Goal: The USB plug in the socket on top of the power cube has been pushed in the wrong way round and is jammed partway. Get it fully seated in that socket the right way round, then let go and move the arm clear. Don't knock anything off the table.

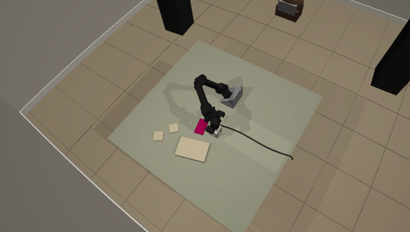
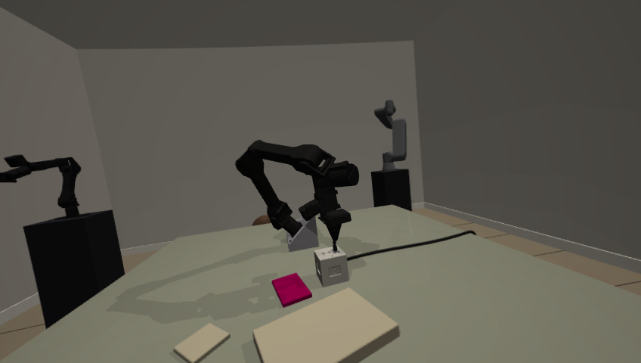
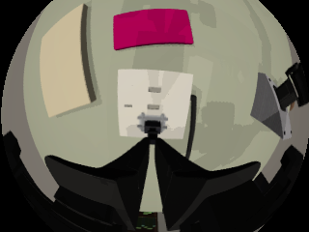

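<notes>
The dark USB plug lies 20 mm below my gripper tip. The rest, counted from my gripper tip: tan tile (130 mm ahead, 340 mm to the right, 100 mm below); magenta block (10 mm ahead, 140 mm to the right, 100 mm below); tan board (210 mm ahead, 100 mm to the right, 100 mm below).
</notes>
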